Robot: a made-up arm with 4 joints. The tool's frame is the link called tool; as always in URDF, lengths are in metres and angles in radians.
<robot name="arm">
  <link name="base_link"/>
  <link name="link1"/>
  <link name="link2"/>
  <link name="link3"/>
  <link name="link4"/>
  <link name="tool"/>
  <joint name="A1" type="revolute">
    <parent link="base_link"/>
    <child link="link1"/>
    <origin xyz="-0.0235 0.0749 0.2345"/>
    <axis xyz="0 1 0"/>
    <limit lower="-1.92" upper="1.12" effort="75" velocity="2.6"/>
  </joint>
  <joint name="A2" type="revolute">
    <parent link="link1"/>
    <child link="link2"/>
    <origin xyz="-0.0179 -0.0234 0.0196"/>
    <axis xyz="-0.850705 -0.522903 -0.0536"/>
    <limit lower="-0.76" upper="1.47" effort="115" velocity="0.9"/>
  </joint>
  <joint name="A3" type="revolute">
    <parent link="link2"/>
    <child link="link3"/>
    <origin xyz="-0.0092 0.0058 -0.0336"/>
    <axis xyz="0 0 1"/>
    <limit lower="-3" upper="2.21" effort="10" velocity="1.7"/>
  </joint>
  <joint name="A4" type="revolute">
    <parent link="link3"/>
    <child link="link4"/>
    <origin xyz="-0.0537 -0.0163 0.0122"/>
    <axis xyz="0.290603 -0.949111 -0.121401"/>
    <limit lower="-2.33" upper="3.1" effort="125" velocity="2.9"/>
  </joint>
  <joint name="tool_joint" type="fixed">
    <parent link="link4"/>
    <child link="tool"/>
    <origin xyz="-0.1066 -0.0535 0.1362" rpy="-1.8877 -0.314 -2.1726"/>
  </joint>
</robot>
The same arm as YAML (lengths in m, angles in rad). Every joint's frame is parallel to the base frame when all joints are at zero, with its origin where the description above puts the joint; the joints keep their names.
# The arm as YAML. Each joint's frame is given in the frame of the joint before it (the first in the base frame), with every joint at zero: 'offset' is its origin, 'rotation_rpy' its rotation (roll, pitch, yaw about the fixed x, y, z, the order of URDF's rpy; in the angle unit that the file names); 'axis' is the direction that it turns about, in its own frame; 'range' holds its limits. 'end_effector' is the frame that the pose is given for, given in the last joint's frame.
length_unit: m
angle_unit: rad
chain:
  - id: A1
    offset: [-0.0235, 0.0749, 0.2345]
    rotation_rpy: [0.0, 0.0, 0.0]
    axis: "+y"
    range: [-1.92, 1.12]
  - id: A2
    offset: [-0.0179, -0.0234, 0.0196]
    rotation_rpy: [0.0, 0.0, 0.0]
    axis: [-0.850705, -0.522903, -0.0536]
    range: [-0.76, 1.47]
  - id: A3
    offset: [-0.0092, 0.0058, -0.0336]
    rotation_rpy: [0.0, 0.0, 0.0]
    axis: "+z"
    range: [-3.0, 2.21]
  - id: A4
    offset: [-0.0537, -0.0163, 0.0122]
    rotation_rpy: [0.0, 0.0, 0.0]
    axis: [0.290603, -0.949111, -0.121401]
    range: [-2.33, 3.1]
end_effector:
  offset: [-0.1066, -0.0535, 0.1362]
  rotation_rpy: [-1.8877, -0.314, -2.1726]

